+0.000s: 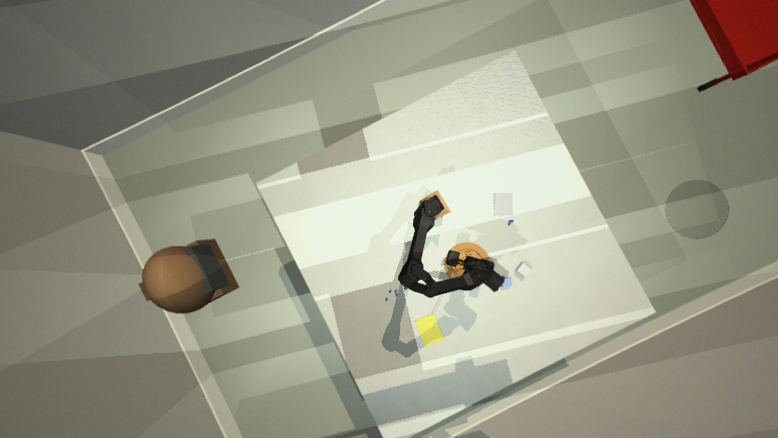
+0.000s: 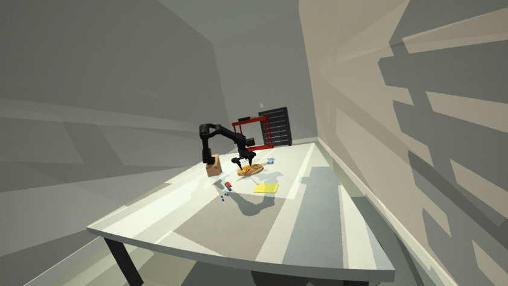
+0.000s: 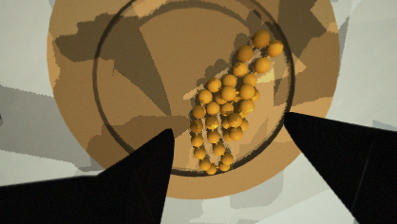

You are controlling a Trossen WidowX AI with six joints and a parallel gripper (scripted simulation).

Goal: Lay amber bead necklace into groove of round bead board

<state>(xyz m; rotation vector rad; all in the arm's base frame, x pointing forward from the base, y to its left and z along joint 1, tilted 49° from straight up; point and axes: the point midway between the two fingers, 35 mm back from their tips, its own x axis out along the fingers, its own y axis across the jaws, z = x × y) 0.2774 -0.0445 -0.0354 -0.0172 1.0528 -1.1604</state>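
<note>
The round bead board is 3 cm ahead of my gripper tip and 2 cm below it. From my gripper tip the other things lie so: light blue cube 18 cm ahead, 11 cm to the left, 2 cm below; red-handled tool 6 cm behind, 23 cm to the right, 2 cm below; white cube 17 cm ahead, 20 cm to the left, 1 cm below.
</note>
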